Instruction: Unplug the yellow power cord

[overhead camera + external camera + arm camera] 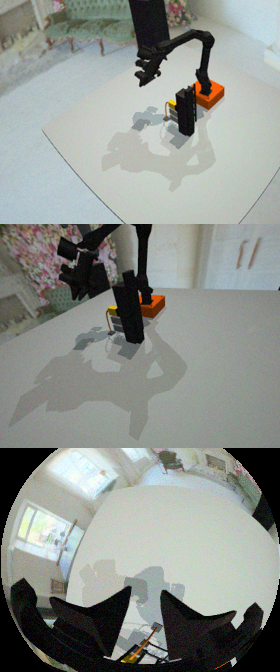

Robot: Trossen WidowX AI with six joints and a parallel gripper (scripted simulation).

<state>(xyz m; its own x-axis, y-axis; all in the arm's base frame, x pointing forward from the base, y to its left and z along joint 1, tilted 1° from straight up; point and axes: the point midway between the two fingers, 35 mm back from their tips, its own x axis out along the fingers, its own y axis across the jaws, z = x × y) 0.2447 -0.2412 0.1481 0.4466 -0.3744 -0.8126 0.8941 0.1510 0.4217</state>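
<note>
Now: the yellow plug 220 mm to the left of my gripper tip and 40 mm below it.
</note>
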